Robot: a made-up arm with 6 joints.
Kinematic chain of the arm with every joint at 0, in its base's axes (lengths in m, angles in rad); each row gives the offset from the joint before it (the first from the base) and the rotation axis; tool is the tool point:
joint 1: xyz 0 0 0.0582 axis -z
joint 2: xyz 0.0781 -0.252 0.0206 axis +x
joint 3: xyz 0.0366 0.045 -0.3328 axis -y
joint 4: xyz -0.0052 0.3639 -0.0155 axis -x
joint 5: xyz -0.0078 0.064 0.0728 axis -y
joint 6: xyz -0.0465 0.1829 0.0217 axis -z
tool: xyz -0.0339 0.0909 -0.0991
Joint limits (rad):
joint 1: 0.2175..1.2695
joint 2: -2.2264..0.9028
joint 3: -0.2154..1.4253
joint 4: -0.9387..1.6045
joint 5: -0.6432..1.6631
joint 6: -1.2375..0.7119
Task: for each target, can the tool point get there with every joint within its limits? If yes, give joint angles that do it. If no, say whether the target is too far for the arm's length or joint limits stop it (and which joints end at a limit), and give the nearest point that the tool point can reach.
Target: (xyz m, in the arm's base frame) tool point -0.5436 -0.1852 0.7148
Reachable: no: joint limits stop it (at a limit: joint 1, joint 2, joint 3, joint 4) | nearest point -0.8601 -0.3094 0.1953 | short by 0.621 m
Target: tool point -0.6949 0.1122 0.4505
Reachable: no: joint limits stop it (at a limit: joint 1, joint 2, joint 3, joint 4) | nearest point -0.8829 -0.2280 0.1585 | short by 0.486 m
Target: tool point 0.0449 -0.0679 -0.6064
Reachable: yes | joints 1.1855 -0.9035 0.3692 -0.6217 1.1295 -0.3407
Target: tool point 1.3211 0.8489 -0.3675
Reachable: no: too far | nearest point 0.5433 0.3491 -0.1443 | short by 0.951 m
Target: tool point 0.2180 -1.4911 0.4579
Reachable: no: too far | nearest point 0.0526 -1.0915 0.1299 | short by 0.543 m
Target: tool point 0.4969 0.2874 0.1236
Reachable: yes | joints 0.8783 0.4702 1.1674 -0.1927 0.8192 0.0954
